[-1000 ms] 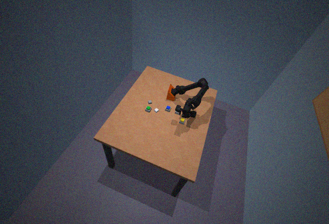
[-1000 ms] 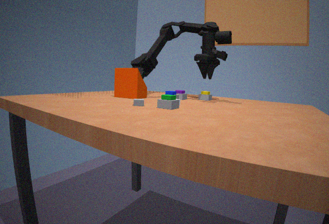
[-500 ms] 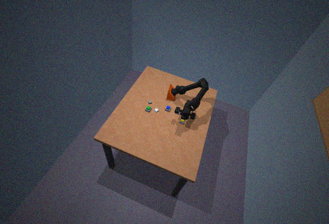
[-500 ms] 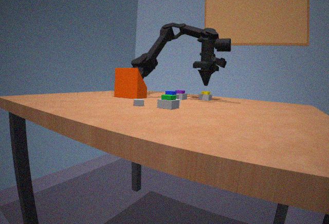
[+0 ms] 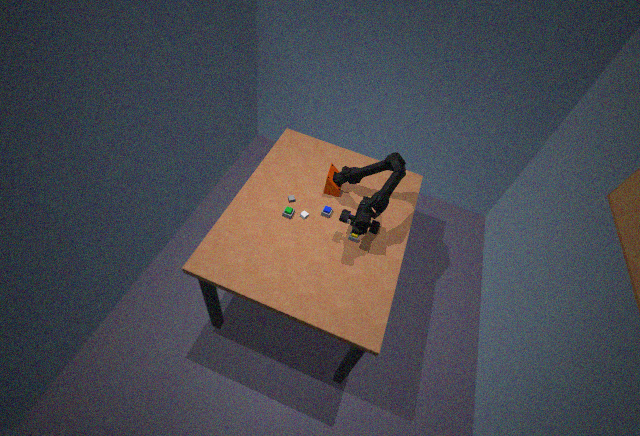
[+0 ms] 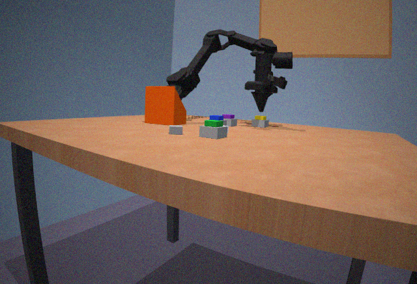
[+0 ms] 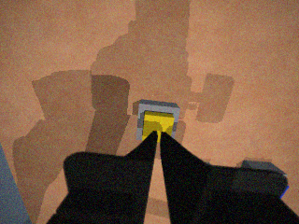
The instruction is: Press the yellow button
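The yellow button lies 20 mm below my gripper tip. From my gripper tip the other things lie so: purple button: 100 mm behind, 60 mm to the right, 20 mm below; blue button: 160 mm to the right, 110 mm behind, 20 mm below; white block: 270 mm to the right, 60 mm behind, 40 mm below.
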